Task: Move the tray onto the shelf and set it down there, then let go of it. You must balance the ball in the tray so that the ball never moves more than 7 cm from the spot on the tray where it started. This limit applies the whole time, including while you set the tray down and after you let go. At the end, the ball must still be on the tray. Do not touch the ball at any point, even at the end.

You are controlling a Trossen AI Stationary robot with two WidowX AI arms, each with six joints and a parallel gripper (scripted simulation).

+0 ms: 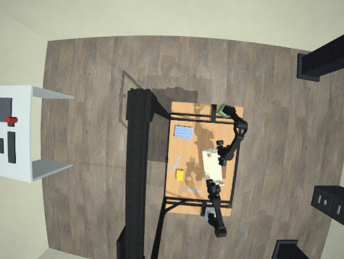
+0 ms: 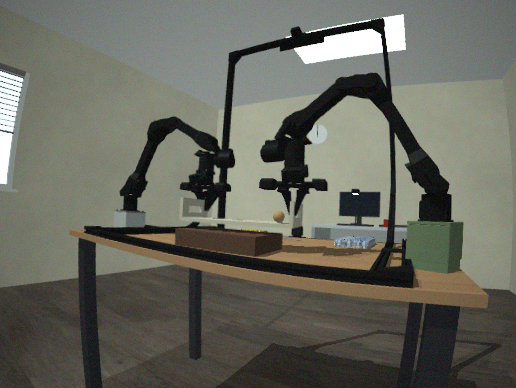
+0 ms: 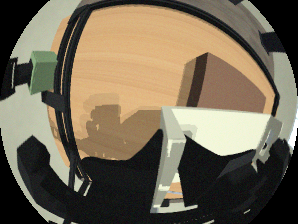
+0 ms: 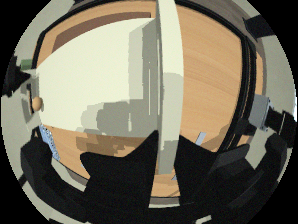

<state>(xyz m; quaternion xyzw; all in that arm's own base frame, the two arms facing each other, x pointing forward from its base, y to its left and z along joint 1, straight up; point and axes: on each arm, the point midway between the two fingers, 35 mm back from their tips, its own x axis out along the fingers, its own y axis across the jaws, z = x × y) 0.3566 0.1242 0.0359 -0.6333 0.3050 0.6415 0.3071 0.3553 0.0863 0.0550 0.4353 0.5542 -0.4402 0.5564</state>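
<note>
Now: the orange ball 80 mm to the right of my left hand, 70 mm behind it and 40 mm below it. Also, from my left hand: white tray (180 mm to the right, 40 mm below, 20 mm behind); shelf (180 mm to the right, 100 mm below, 40 mm ahead).
</note>
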